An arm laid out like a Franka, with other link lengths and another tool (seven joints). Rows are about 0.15 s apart.
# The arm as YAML. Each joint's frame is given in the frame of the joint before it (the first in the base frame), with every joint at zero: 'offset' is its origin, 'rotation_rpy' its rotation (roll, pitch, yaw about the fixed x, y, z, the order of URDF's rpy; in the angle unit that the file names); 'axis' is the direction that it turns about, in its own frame. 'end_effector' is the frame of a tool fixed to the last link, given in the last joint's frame.
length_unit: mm
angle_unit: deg
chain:
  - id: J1
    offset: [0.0, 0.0, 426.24]
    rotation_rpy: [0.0, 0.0, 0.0]
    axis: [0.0, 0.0, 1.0]
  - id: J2
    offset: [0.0, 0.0, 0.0]
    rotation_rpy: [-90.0, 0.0, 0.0]
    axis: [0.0, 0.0, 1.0]
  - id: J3
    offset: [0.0, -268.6, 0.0]
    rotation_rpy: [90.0, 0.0, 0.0]
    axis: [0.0, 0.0, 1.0]
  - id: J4
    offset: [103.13, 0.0, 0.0]
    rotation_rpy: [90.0, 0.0, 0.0]
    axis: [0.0, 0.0, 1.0]
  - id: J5
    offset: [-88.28, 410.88, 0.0]
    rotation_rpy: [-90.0, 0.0, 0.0]
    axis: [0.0, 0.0, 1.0]
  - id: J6
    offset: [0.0, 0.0, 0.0]
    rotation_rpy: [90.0, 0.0, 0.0]
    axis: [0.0, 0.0, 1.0]
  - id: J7
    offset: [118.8, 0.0, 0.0]
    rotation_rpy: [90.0, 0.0, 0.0]
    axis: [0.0, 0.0, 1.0]
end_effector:
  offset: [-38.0, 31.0, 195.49]
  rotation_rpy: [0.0, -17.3, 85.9]
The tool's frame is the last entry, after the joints.
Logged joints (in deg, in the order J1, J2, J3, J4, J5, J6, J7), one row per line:
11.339, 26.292, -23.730, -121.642, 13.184, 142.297, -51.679
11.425, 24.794, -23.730, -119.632, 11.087, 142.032, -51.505
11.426, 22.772, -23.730, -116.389, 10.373, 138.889, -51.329
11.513, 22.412, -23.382, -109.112, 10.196, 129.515, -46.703
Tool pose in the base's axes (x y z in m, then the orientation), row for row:
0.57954, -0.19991, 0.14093, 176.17, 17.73, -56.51
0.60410, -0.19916, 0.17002, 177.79, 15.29, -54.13
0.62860, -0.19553, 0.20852, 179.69, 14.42, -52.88
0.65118, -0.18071, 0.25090, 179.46, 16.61, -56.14
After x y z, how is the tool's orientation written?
As angles about the fixed x, y, z axes (roll, pitch, yaw), in degrees.
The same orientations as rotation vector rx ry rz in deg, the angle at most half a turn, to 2 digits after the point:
-152.77, 81.08, 26.50
-154.78, 78.58, 22.27
-154.70, 76.86, 19.78
-151.13, 80.46, 22.43

